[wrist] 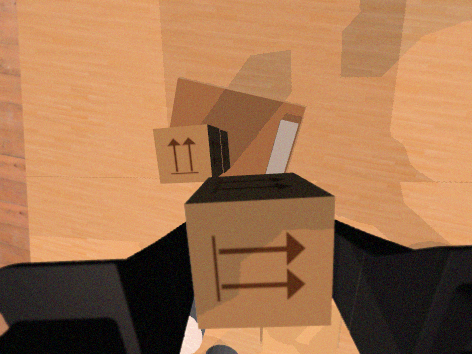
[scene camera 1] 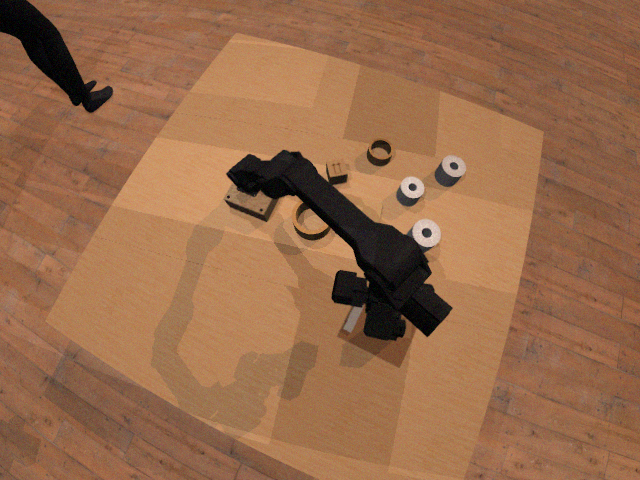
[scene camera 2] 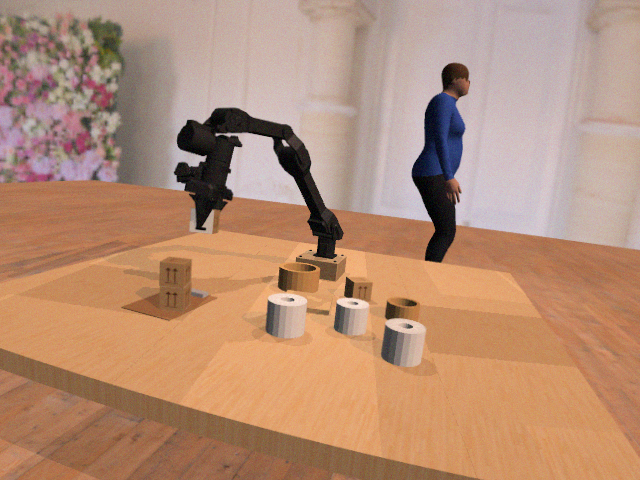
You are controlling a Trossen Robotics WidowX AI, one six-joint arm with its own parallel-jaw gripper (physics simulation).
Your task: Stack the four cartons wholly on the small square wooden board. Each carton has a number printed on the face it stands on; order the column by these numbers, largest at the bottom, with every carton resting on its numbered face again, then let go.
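Pixels of known places: gripper, fingertip midpoint: (wrist: pixel 253 216) (scene camera 2: pixel 202 227); arm's base at its link origin: (scene camera 1: pixel 250 184) (scene camera 2: pixel 325 255).
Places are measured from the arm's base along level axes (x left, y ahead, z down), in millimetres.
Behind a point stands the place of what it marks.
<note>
My gripper (scene camera 2: pixel 202 227) @(z -120, x -187, y 447 mm) (wrist: pixel 253 216) @(z -120, x -187, y 447 mm) is shut on a carton (scene camera 2: pixel 214 222) @(z -136, x -154, y 453 mm) (wrist: pixel 262 270) @(z -163, x -184, y 441 mm), high above the table. The carton's arrows lie sideways, and a pale face points sideways towards scene camera 2; no number is readable. Two cartons, an upper one (scene camera 2: pixel 174 272) @(z -33, x -193, y 547 mm) (wrist: pixel 184 155) @(z -53, x -206, y 520 mm) on a lower one (scene camera 2: pixel 173 299) @(z 28, x -194, y 546 mm), stand upright on a brown rectangular sheet (scene camera 2: pixel 142 305) @(z 55, x -269, y 554 mm) (wrist: pixel 192 102) @(z 55, x -271, y 560 mm) (scene camera 1: pixel 395 355) @(z 55, x -276, y 564 mm). The arm hides them in scene camera 1. Another carton (scene camera 1: pixel 337 171) @(z 3, x 140, y 217 mm) (scene camera 2: pixel 358 289) @(z 23, x 157, y 240 mm) stands near the arm's base. The small square board (scene camera 1: pixel 369 209) @(z 45, x 83, y 347 mm) (scene camera 2: pixel 320 304) @(z 45, x 85, y 347 mm) is pale, bears no carton and is partly hidden.
A grey bar (scene camera 1: pixel 353 319) @(z 45, x -231, y 422 mm) (scene camera 2: pixel 199 293) @(z 45, x -196, y 433 mm) (wrist: pixel 283 145) @(z 45, x -233, y 419 mm) lies on the sheet. White rolls (scene camera 1: pixel 447 176) @(z 3, x 263, y 528 mm) (scene camera 1: pixel 410 199) @(z 8, x 144, y 446 mm) (scene camera 2: pixel 285 320) @(z 19, x 69, y 556 mm) (scene camera 2: pixel 351 319) @(z 22, x 186, y 474 mm) (scene camera 2: pixel 403 346) @(z 18, x 303, y 574 mm) stand near the pale board. A large ring (scene camera 1: pixel 311 235) @(z 9, x -70, y 228 mm) (scene camera 2: pixel 298 281) @(z 23, x -2, y 260 mm) and a smaller ring (scene camera 1: pixel 381 161) @(z 27, x 243, y 325 mm) (scene camera 2: pixel 402 311) @(z 26, x 282, y 349 mm) are also there.
</note>
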